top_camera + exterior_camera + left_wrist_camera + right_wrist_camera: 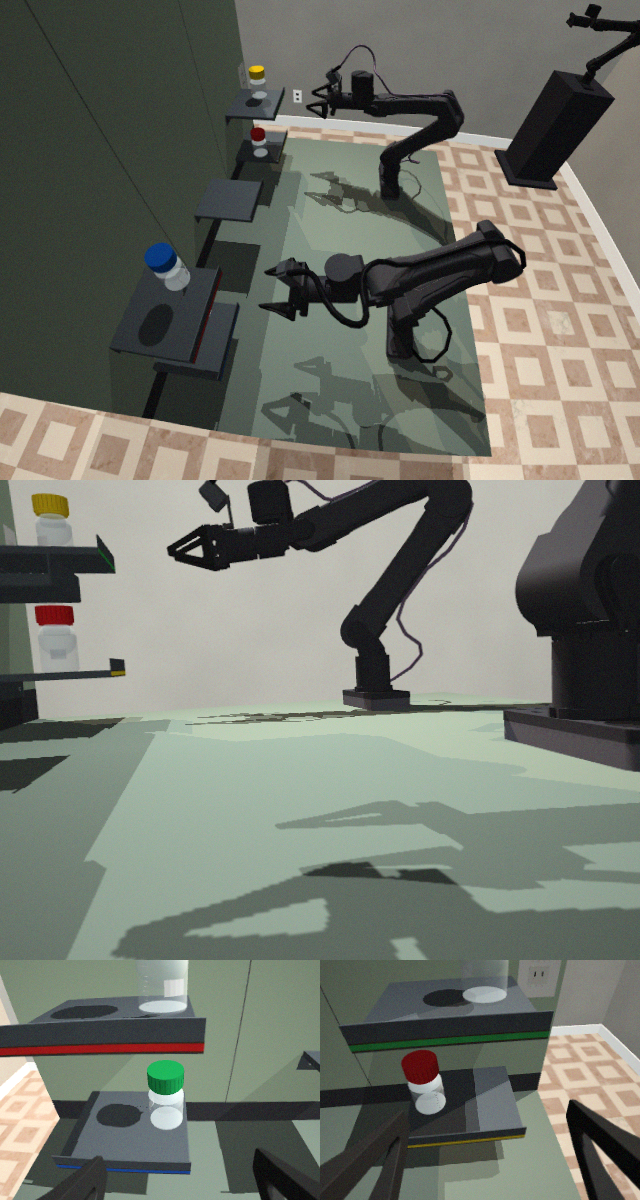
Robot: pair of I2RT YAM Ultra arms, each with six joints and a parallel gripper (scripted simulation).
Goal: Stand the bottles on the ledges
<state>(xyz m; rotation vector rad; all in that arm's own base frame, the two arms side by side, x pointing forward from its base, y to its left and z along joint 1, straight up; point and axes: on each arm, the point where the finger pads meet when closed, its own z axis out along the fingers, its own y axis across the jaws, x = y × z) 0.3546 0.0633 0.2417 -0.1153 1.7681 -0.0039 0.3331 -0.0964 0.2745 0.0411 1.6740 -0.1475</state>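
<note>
My left gripper is now 200 mm short of the green-capped bottle, 10 mm to the right of it and 120 mm above it. Also, from my left hand: blue-capped bottle (190 mm ahead, 10 mm to the left, 70 mm above); then red-capped bottle (170 mm ahead, 670 mm to the right, 120 mm below); then yellow-capped bottle (170 mm ahead, 770 mm to the right, 70 mm above).
Right now my right hand is 200 mm short of the yellow-capped bottle, 40 mm below it and 30 mm to the left of it. Round my right hand: blue-capped bottle (750 mm to the left, 210 mm ahead, 40 mm above); red-capped bottle (200 mm ahead, 150 mm below, 80 mm to the left); green-capped bottle (750 mm to the left, 220 mm ahead, 150 mm below).
</note>
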